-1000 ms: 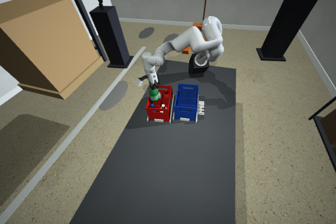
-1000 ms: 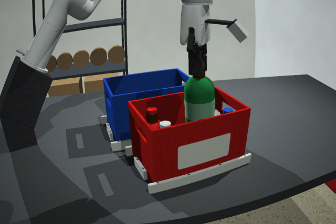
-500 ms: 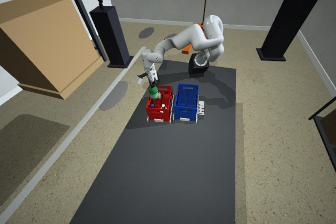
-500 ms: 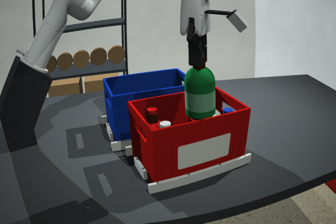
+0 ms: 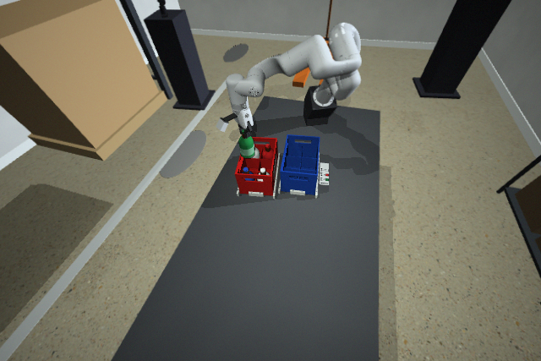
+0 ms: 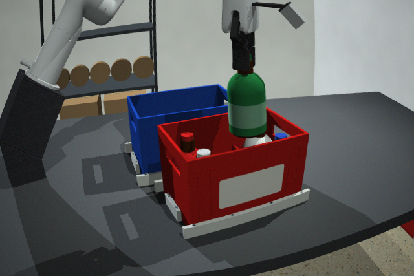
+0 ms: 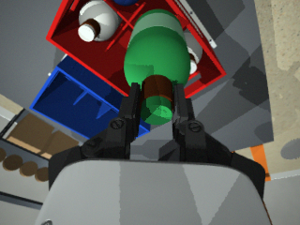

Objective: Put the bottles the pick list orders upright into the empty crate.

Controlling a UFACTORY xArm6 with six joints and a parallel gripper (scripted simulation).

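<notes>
My gripper is now 7 cm above the green-capped bottle. Also, from my hand: red-capped bottle: 25 cm below, 9 cm behind, 8 cm to the left; then blue-capped bottle: 25 cm below, 9 cm ahead; then red crate: 25 cm below, 4 cm to the left.
</notes>
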